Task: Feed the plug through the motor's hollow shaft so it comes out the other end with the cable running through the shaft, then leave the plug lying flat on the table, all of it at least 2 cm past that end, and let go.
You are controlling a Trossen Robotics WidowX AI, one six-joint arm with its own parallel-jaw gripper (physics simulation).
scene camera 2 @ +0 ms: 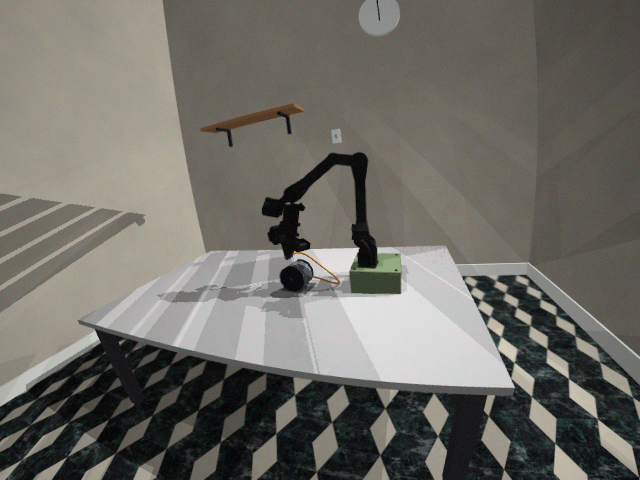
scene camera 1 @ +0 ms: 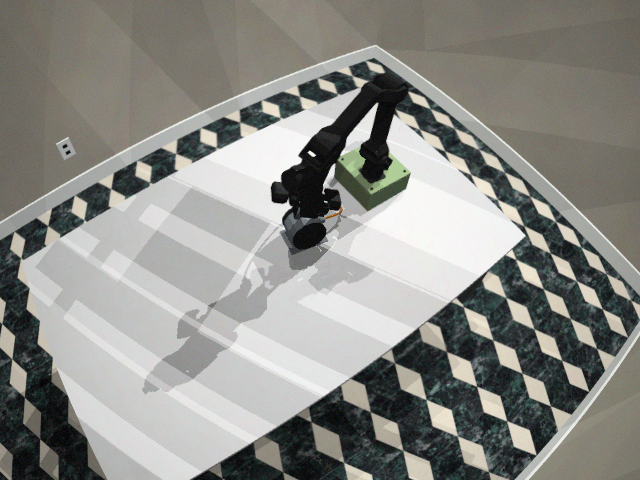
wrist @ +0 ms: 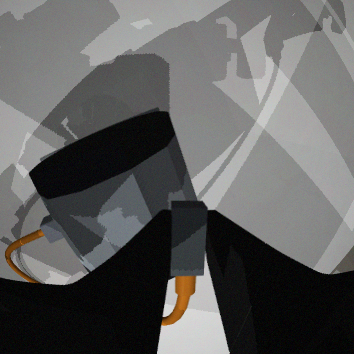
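Where they show: gripper, fingertip midpoint: [scene camera 2: 287,257] [scene camera 1: 297,216] [wrist: 187,219]; arm's base, origin of the base link: [scene camera 2: 368,264] [scene camera 1: 372,173].
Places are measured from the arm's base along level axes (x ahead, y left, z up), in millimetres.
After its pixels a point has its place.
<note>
The motor [scene camera 1: 309,235] {x 285, y 100, z -18 mm} [scene camera 2: 295,276] {x 253, y 102, z -18 mm} [wrist: 107,160] {x 284, y 92, z 14 mm} is a dark grey cylinder with black end faces, lying on its side on the table. The grey plug [wrist: 188,245] {x 298, y 55, z 49 mm} is held above the table beside the motor's rim in the wrist view. My gripper [scene camera 1: 311,210] [scene camera 2: 289,255] {x 303, y 60, z 41 mm} [wrist: 187,219] {x 303, y 60, z 41 mm} is shut on the plug, above the motor. An orange cable [scene camera 1: 333,213] {x 177, y 57, z -38 mm} [scene camera 2: 325,269] {x 199, y -54, z -53 mm} [wrist: 185,285] {x 288, y 36, z 51 mm} leaves the plug's rear, loops outside the motor and meets a small grey block on the motor's side. The shaft opening cannot be made out clearly, and the fingers hide part of the motor in the wrist view.
The arm's green base block [scene camera 1: 369,193] {x 54, y 62, z -2 mm} [scene camera 2: 375,281] {x -37, y 60, z -40 mm} stands on the white table [scene camera 1: 439,248] {x -72, y 297, z -88 mm} [scene camera 2: 392,330] {x -124, y 262, z -88 mm}, close to the cable loop. The arm casts shadows across the table around the motor. A wooden shelf [scene camera 2: 253,117] is on the wall behind.
</note>
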